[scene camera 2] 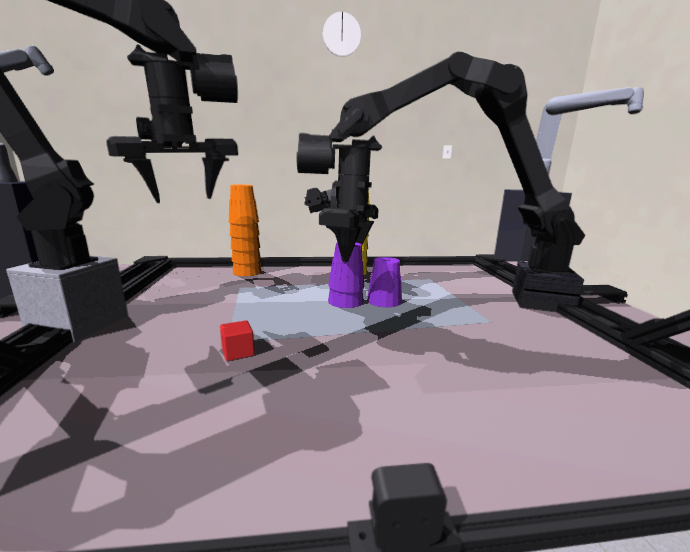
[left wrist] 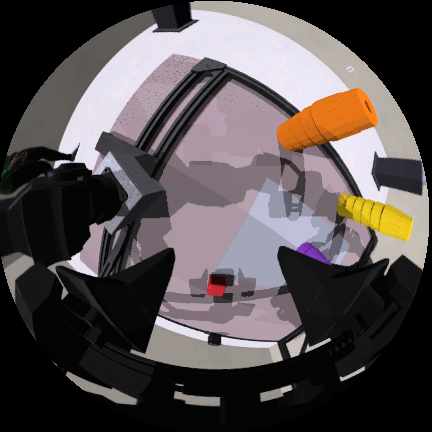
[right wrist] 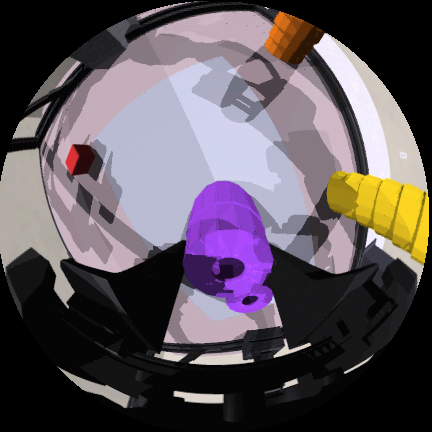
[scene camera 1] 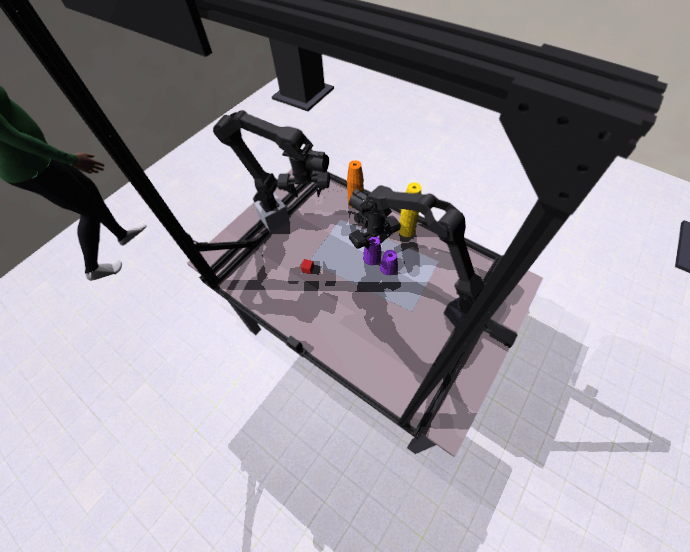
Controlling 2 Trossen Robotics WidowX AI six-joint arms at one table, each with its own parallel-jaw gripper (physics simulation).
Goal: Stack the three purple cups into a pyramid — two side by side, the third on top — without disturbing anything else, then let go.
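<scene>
Two purple cups stand nested upside down on the pale blue mat. The upper cup sits over the lower cup, whose lower rim shows. The third purple cup stands upside down close beside them, to the right in scene camera 2. My right gripper is shut on the upper cup, one finger on each side. My left gripper is open and empty, high at the left, away from the cups.
A tall orange cup stack stands at the back left. A yellow cup stack stands behind the purple cups. A red cube lies near the mat's front left edge.
</scene>
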